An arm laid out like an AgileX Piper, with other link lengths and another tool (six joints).
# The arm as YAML. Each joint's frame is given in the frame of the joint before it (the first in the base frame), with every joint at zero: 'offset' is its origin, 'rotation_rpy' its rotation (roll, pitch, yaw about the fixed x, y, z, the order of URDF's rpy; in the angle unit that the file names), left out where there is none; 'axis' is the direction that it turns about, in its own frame. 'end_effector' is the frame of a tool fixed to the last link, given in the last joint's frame.
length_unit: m
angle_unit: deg
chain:
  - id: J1
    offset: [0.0, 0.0, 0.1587]
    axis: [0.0, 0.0, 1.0]
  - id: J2
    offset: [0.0, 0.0, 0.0]
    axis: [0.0, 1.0, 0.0]
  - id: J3
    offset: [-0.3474, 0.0, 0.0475]
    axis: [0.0, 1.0, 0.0]
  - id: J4
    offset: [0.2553, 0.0, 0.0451]
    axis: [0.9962, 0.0, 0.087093]
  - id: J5
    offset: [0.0, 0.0, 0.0]
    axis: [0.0, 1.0, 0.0]
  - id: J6
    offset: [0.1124, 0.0, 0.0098]
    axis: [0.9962, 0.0, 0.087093]
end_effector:
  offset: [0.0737, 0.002, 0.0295]
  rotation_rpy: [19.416, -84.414, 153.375]
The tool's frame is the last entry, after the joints.
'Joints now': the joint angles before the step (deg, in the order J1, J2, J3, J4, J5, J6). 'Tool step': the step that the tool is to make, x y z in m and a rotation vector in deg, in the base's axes. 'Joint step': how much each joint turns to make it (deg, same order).
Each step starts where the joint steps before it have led.
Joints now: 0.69 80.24 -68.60 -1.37 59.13 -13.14
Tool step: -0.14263 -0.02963 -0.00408 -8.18 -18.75 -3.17
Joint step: 0.01 -33.07 29.08 -12.67 -14.03 7.29
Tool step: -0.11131 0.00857 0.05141 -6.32 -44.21 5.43
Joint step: -0.01 -37.65 15.58 -7.01 -22.96 1.24
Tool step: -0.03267 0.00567 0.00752 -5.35 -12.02 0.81
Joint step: 0.00 -9.52 3.45 -3.81 -6.53 -1.00
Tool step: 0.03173 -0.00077 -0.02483 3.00 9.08 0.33
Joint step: 0.01 6.70 2.00 0.92 0.66 2.18
